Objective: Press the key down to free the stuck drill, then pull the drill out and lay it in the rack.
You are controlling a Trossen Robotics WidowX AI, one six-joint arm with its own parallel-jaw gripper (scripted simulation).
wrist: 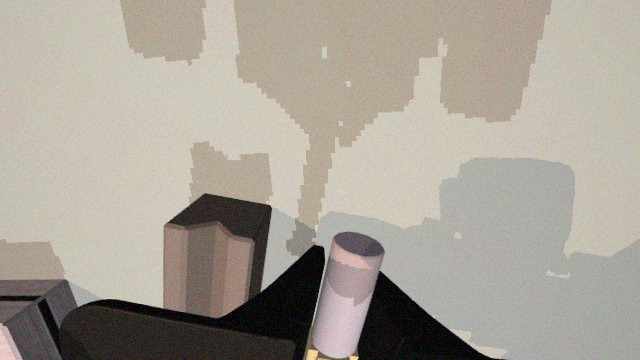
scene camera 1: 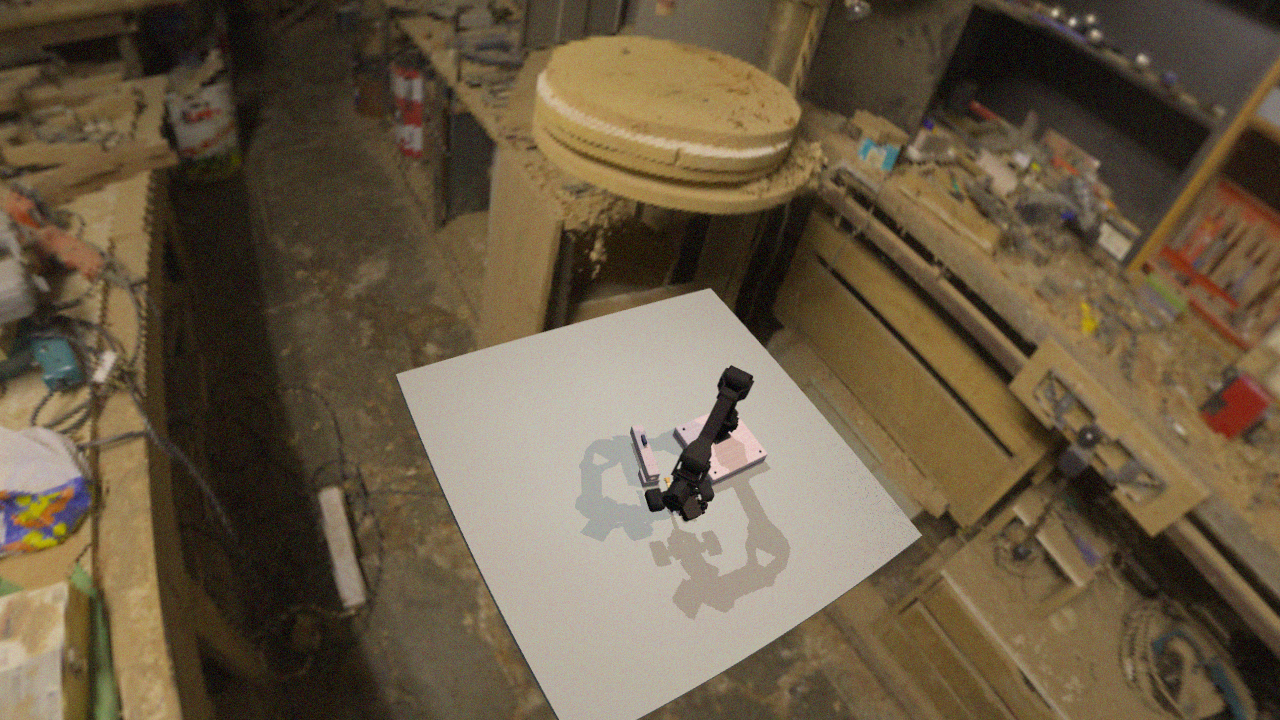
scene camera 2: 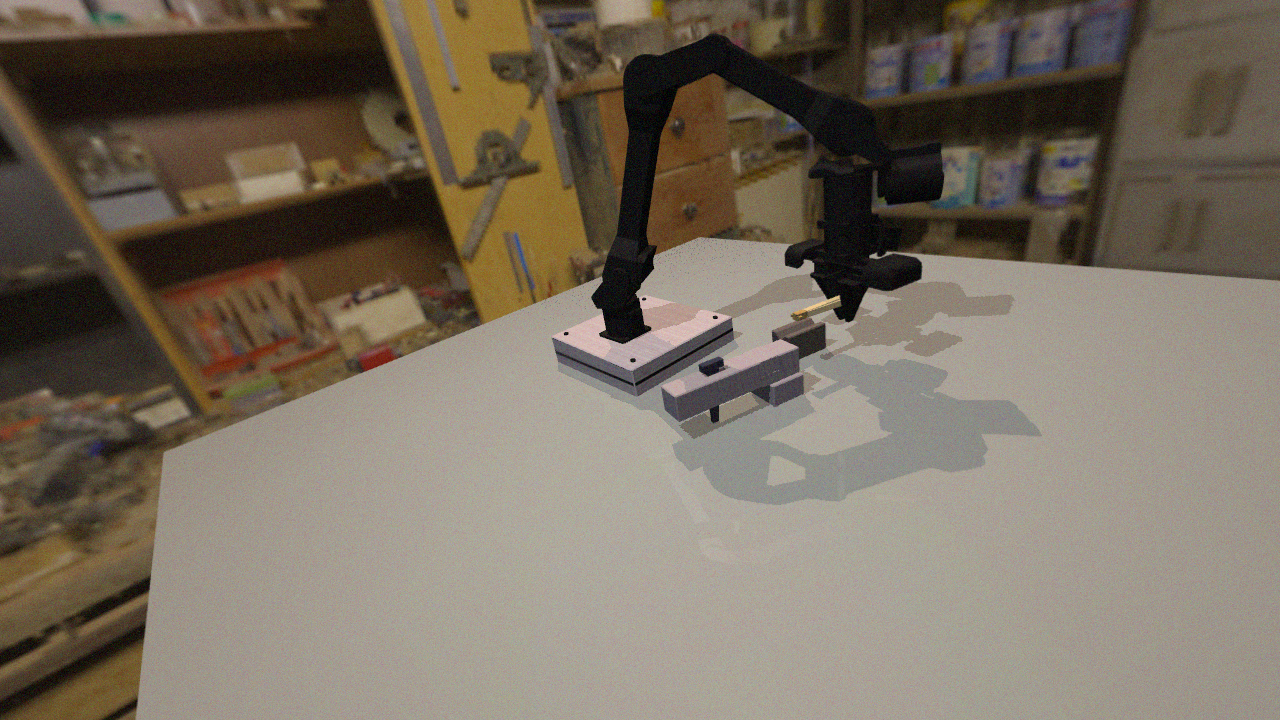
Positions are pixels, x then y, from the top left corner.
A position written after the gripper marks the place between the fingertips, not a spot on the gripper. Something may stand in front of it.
The gripper shows in the wrist view [333,259], in scene camera 1 [673,510] and in scene camera 2 [845,320]. One and the same spot on a housing block: [scene camera 1: 649,473] is [scene camera 2: 793,347].
